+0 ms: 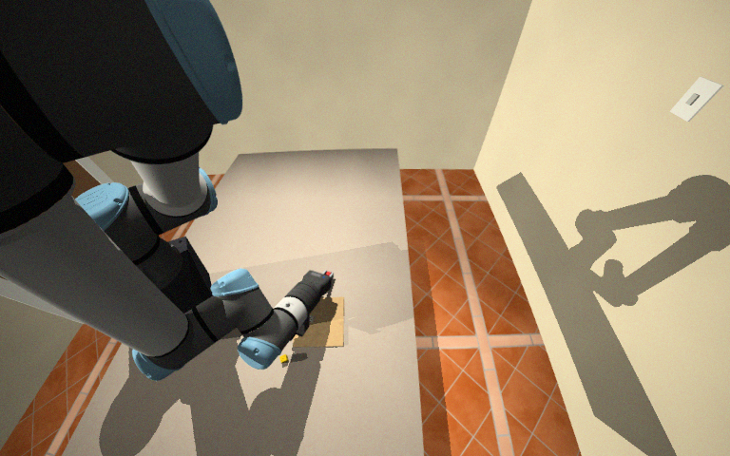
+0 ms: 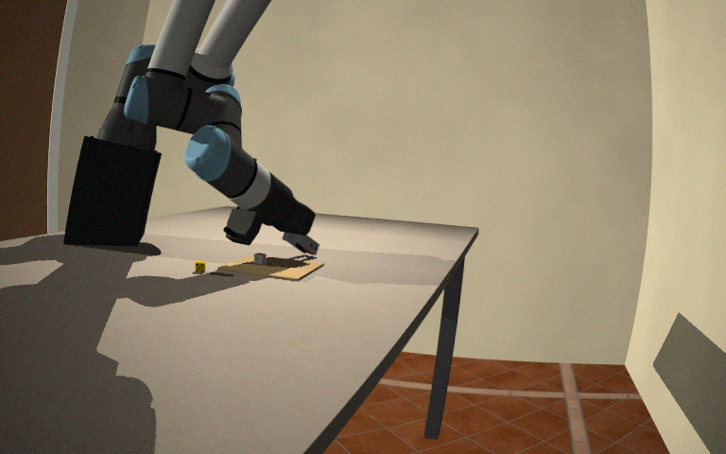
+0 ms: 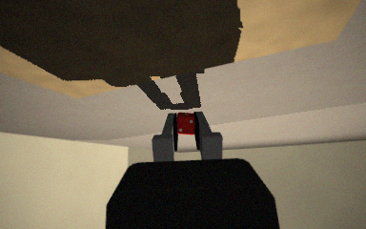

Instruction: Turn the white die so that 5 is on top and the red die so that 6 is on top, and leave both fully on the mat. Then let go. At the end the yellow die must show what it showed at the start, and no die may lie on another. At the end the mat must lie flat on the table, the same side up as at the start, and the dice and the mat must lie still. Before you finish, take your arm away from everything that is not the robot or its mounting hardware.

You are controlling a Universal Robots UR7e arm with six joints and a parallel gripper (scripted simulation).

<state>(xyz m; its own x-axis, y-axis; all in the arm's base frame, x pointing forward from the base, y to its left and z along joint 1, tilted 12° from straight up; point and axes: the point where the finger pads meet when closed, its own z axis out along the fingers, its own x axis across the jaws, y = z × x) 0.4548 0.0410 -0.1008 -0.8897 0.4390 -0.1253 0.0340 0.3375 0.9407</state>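
Right now the white die is 12 cm to the right of my hand, 5 cm behind it and 1 cm below it. From my hand the other things lie so: yellow die 22 cm to the right, 12 cm behind, 1 cm below; then red die 1 cm to the left, 1 cm below; then tan mat 13 cm to the right, 3 cm behind, 2 cm below.
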